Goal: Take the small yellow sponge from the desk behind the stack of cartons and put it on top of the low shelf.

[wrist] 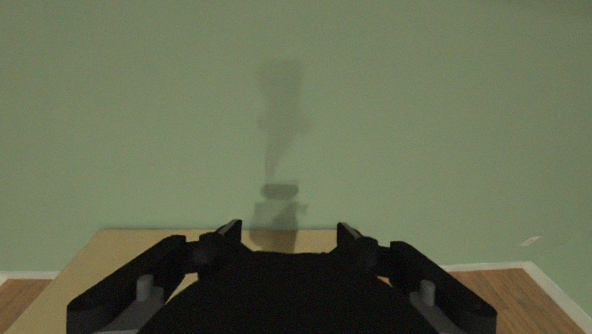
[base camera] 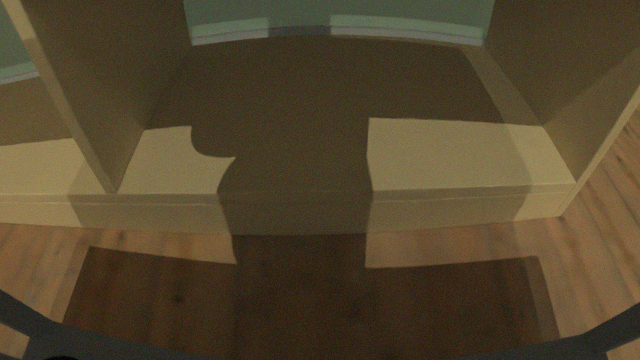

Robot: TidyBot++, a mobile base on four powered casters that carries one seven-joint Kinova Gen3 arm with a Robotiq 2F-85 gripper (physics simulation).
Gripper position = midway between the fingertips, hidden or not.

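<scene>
I can see a tan shelf unit (base camera: pixel 128 127), and there's my gripper (wrist: pixel 289 231) too.
</scene>
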